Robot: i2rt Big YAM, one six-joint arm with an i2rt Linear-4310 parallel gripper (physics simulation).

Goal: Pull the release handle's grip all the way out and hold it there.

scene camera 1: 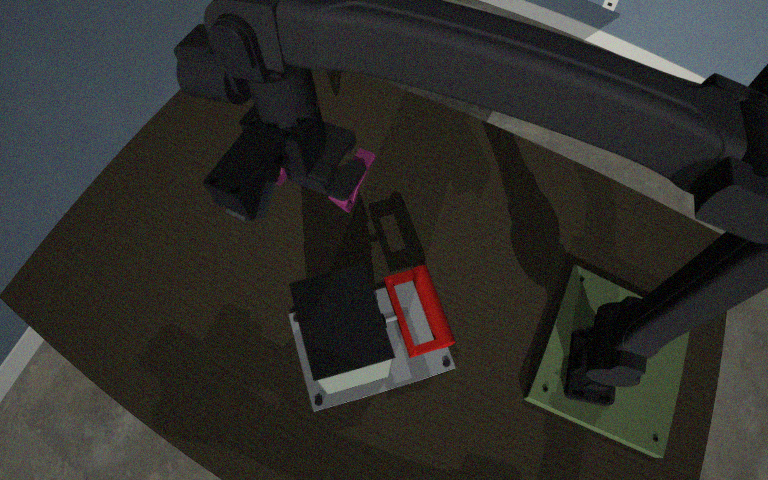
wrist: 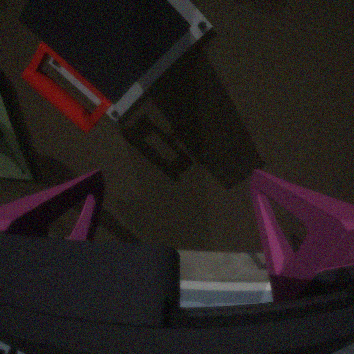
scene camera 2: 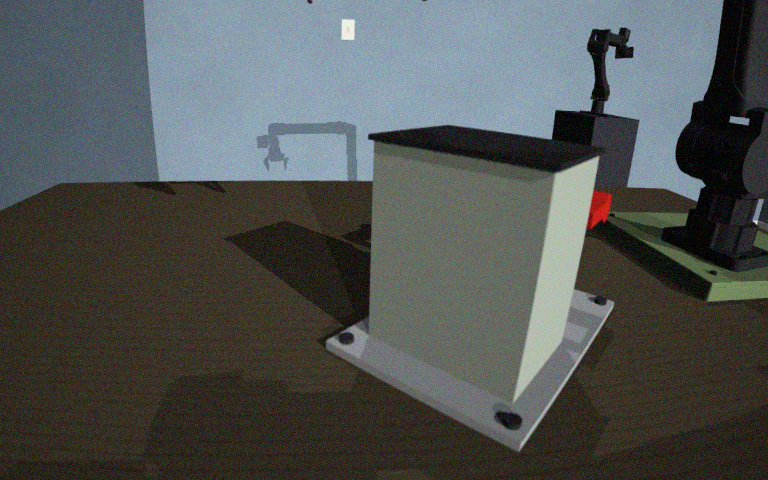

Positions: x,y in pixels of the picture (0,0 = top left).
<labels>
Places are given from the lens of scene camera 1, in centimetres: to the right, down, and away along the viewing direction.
red release handle grip (scene camera 1: 439,326): 8, 12, 60
grey base plate (scene camera 1: 403,370): 3, 21, 68
The marked spots on the grey base plate and the red release handle grip are 13 cm apart.
</labels>
